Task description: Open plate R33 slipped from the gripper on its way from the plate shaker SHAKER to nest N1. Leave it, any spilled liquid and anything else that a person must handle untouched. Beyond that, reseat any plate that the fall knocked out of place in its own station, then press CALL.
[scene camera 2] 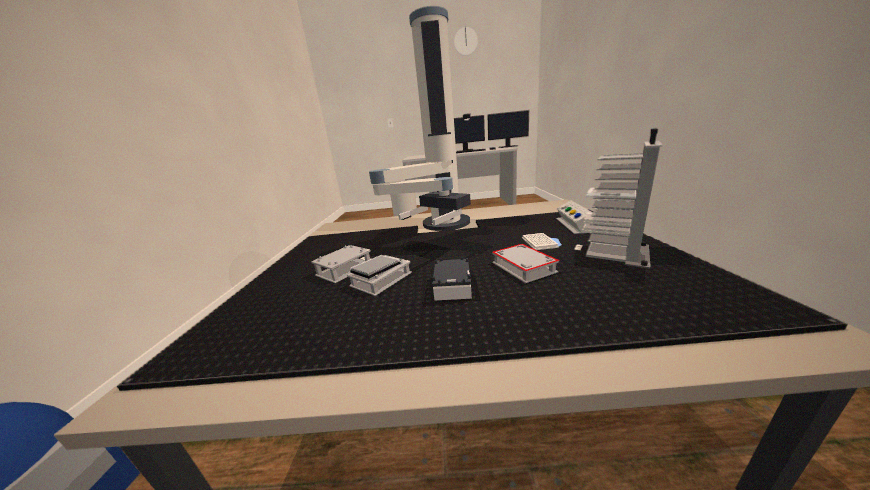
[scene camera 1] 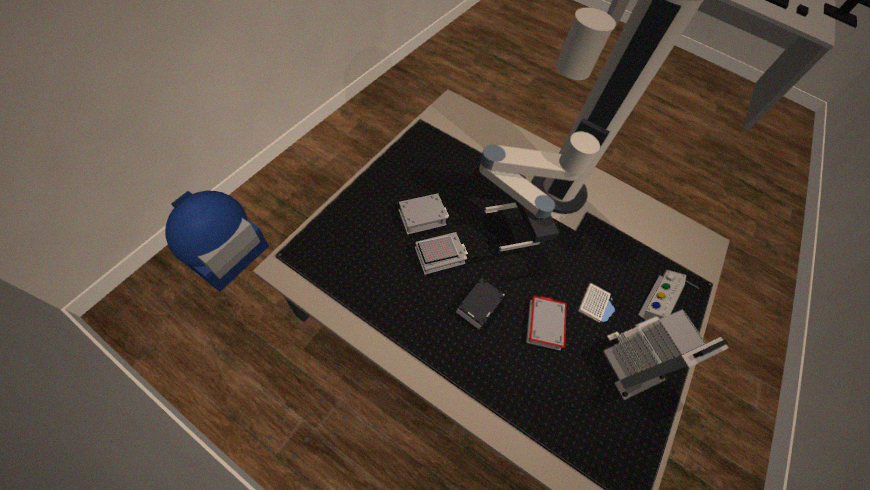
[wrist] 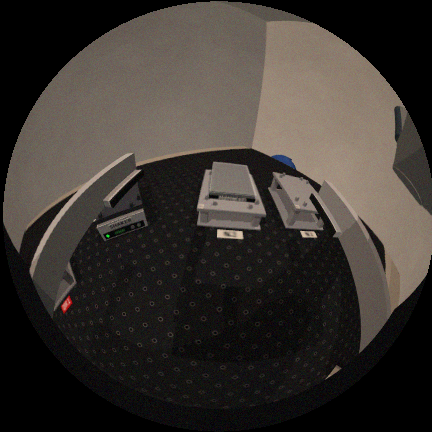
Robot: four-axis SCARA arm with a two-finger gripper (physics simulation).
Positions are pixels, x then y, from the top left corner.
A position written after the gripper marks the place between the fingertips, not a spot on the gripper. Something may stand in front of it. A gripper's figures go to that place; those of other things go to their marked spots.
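The gripper [scene camera 1: 492, 229] is 1.38 m from the lens. A dark shaker [scene camera 1: 478, 305] is 1.34 m from the lens, while a white well plate [scene camera 1: 595, 300] is 1.56 m from the lens. The marked spots on the dark shaker and the white well plate are 0.46 m apart. A button box [scene camera 1: 667, 289] is 1.66 m from the lens.
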